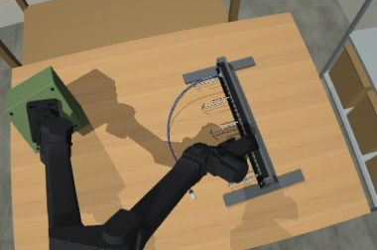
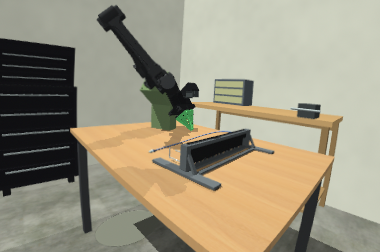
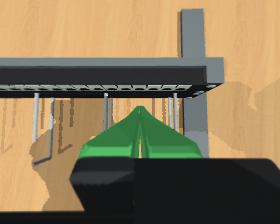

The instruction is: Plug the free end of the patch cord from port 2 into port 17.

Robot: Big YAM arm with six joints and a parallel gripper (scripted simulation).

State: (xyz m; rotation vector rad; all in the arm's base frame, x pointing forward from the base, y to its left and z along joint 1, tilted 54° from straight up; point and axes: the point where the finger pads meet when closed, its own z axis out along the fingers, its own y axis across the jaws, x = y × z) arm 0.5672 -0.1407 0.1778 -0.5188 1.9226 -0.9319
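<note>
Right now my hand is 19 cm past the plug, 13 cm above it and 4 cm to the left of it.
</note>
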